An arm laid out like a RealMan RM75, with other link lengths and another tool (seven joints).
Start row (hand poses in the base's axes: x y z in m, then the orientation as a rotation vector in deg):
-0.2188, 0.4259, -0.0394, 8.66, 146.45, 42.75
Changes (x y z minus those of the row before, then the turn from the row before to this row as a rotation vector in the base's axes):
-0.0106, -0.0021, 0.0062, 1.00, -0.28, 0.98
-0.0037, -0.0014, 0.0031, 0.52, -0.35, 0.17
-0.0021, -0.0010, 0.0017, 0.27, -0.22, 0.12
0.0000, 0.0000, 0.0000, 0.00, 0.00, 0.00
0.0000, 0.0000, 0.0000, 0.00, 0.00, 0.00
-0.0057, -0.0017, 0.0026, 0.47, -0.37, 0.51
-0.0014, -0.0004, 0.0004, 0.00, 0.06, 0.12
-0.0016, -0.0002, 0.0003, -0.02, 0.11, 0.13
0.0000, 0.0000, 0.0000, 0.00, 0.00, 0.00
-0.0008, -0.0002, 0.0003, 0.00, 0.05, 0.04
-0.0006, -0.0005, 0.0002, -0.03, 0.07, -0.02
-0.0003, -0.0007, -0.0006, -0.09, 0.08, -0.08
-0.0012, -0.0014, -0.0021, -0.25, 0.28, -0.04
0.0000, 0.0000, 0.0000, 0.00, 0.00, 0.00
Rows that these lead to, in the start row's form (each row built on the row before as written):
-0.2294, 0.4238, -0.0332, 7.63, 146.09, 44.37
-0.2331, 0.4224, -0.0301, 7.44, 145.62, 45.06
-0.2352, 0.4214, -0.0284, 7.28, 145.35, 45.42
-0.2352, 0.4214, -0.0284, 7.28, 145.35, 45.42
-0.2352, 0.4214, -0.0284, 7.28, 145.35, 45.42
-0.2409, 0.4197, -0.0258, 6.63, 144.96, 46.17
-0.2423, 0.4193, -0.0254, 6.51, 145.05, 46.22
-0.2439, 0.4191, -0.0251, 6.39, 145.19, 46.26
-0.2439, 0.4191, -0.0251, 6.39, 145.19, 46.26
-0.2447, 0.4189, -0.0248, 6.36, 145.25, 46.28
-0.2453, 0.4184, -0.0246, 6.41, 145.32, 46.24
-0.2456, 0.4177, -0.0252, 6.52, 145.41, 46.11
-0.2468, 0.4163, -0.0273, 6.61, 145.76, 45.81
-0.2468, 0.4163, -0.0273, 6.61, 145.76, 45.81

